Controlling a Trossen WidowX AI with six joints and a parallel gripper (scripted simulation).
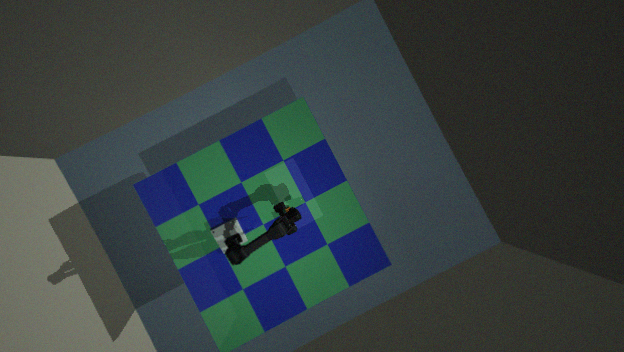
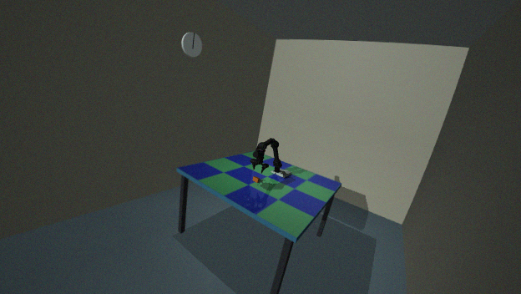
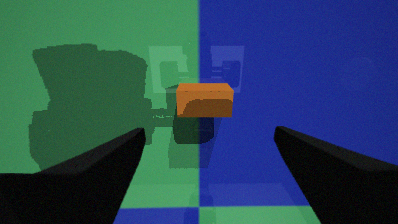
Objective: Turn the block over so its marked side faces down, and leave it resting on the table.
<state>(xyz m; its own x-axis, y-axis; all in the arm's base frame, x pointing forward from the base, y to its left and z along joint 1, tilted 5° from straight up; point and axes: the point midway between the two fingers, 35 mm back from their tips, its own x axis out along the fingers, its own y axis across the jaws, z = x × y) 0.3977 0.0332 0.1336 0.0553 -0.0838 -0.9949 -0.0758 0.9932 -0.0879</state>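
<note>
My gripper tip is 1 cm past the orange block and 9 cm above it.
</note>
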